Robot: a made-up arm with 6 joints.
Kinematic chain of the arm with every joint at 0, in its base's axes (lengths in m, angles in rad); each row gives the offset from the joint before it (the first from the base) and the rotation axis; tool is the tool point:
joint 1: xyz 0 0 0.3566 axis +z
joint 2: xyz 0 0 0 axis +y
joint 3: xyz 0 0 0.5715 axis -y
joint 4: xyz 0 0 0 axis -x
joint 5: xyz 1.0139 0 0 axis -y
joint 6: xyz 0 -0.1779 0 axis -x
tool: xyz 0 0 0
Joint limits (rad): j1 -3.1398..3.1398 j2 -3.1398..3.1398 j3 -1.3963..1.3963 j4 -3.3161..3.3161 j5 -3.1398..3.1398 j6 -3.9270..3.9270
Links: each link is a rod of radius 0.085 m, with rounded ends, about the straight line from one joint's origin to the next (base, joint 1, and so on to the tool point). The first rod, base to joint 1, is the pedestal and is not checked.
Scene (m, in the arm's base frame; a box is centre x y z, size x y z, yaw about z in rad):
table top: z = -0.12
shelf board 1: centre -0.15 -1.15 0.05 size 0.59 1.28 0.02 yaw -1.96
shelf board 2: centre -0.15 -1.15 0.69 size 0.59 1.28 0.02 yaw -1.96
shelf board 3: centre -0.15 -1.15 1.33 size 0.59 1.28 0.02 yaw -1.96
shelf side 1: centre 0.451 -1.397 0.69 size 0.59 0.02 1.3 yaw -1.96
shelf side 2: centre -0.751 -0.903 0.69 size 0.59 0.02 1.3 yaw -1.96
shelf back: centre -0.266 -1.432 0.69 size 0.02 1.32 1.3 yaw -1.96
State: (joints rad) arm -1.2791 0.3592 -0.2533 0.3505 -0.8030 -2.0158
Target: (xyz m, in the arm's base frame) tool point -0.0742 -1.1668 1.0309
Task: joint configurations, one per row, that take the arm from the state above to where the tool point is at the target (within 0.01 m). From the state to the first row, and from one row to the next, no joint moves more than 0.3 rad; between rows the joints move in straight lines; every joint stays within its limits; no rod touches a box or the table.
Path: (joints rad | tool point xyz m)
1: -1.1115 0.0876 -0.5353 0.3174 -0.8030 -2.0158 | 0.2501 -0.8869 0.3795
2: -0.9440 -0.1840 -0.8173 0.2843 -0.8030 -2.0158 | 0.2971 -0.7013 0.3586
3: -1.0369 -0.4038 -0.6457 0.3145 -0.8030 -2.0158 | 0.2477 -0.7515 0.6927
4: -1.1299 -0.6235 -0.4741 0.3446 -0.8030 -2.0158 | 0.1302 -0.6683 1.0309
5: -1.2517 -0.3279 -0.2123 0.3726 -0.8030 -2.0158 | 0.0985 -0.8264 1.0789
6: -1.3736 -0.0323 0.0495 0.4006 -0.8030 -2.0158 | 0.0326 -0.9994 1.0798
7: -1.4955 0.2633 0.3112 0.4287 -0.8030 -2.0158 | -0.0742 -1.1668 1.0308

